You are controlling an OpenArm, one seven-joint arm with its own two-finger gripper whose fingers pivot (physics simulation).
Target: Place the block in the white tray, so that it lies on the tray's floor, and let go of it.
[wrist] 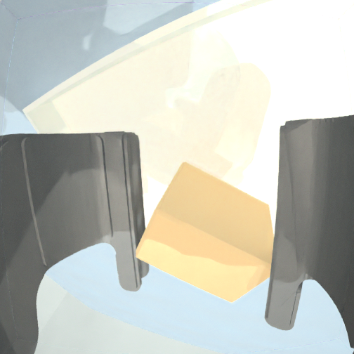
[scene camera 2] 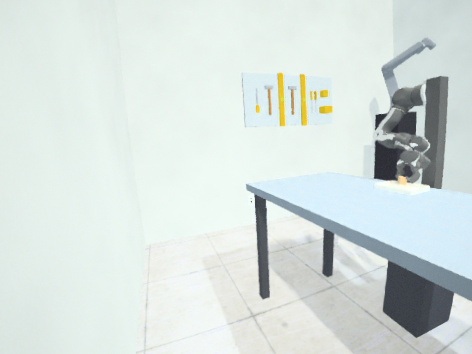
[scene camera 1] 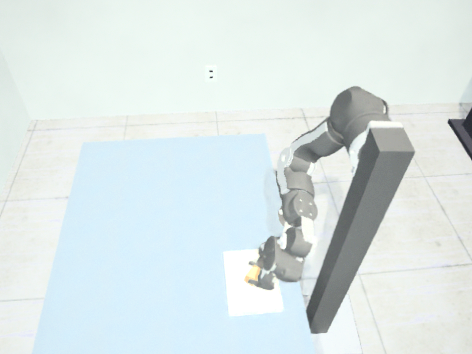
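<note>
An orange block [scene camera 1: 253,274] [scene camera 2: 402,180] [wrist: 206,230] sits between the two dark fingers of my gripper [scene camera 1: 251,273] [wrist: 204,215], which is shut on it. The block is tilted relative to the fingers in the wrist view. The white tray [scene camera 1: 238,301] [scene camera 2: 387,187] [wrist: 110,110] lies on the table under the gripper. In scene camera 2 the block is low over the tray, its lower end close to the tray; whether it touches the tray's floor cannot be told. The arm hides part of the tray in scene camera 1.
The tray stands near the right edge of the light blue table [scene camera 1: 150,225] [scene camera 2: 320,195] in scene camera 1. The arm's dark post [scene camera 1: 357,230] [scene camera 2: 436,130] rises beside that edge. A tool board [scene camera 2: 255,85] hangs on the wall.
</note>
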